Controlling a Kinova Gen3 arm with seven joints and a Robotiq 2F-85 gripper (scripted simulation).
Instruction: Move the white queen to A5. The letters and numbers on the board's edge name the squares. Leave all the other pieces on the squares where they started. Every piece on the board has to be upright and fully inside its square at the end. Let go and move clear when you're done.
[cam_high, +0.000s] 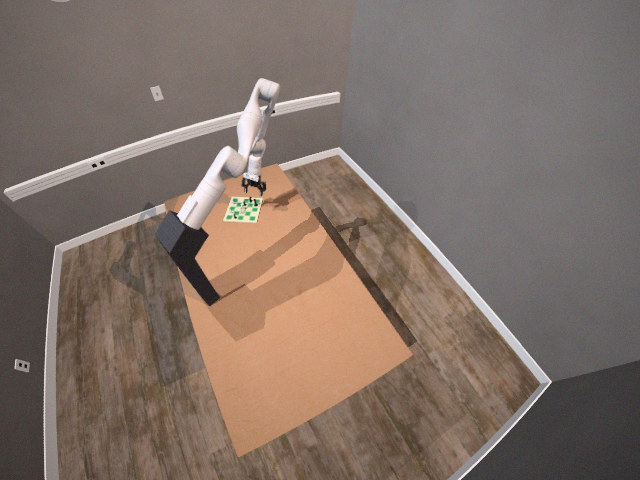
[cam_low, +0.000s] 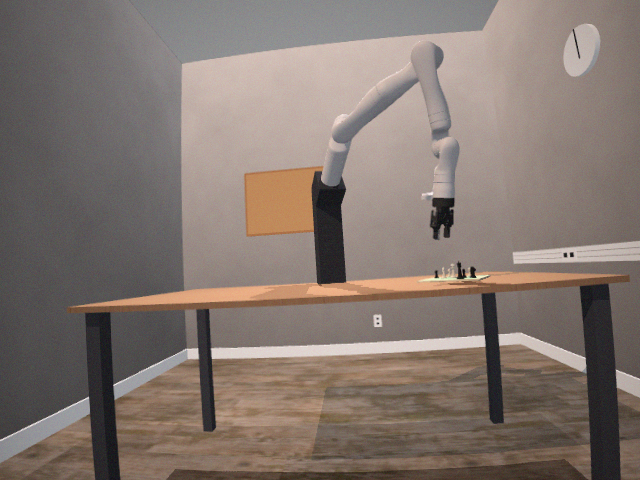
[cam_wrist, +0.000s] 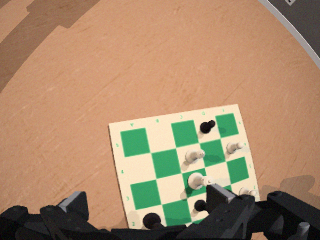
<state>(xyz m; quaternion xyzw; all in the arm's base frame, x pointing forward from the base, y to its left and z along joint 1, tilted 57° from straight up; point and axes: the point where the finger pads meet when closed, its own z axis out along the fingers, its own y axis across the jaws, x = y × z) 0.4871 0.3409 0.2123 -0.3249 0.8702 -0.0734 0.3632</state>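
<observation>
Right now the white queen is 12 cm below my hand, 7 cm behind it and 6 cm to the left of it. Also, from my hand: cream chessboard (15 cm below, 7 cm behind, 6 cm to the left).
</observation>
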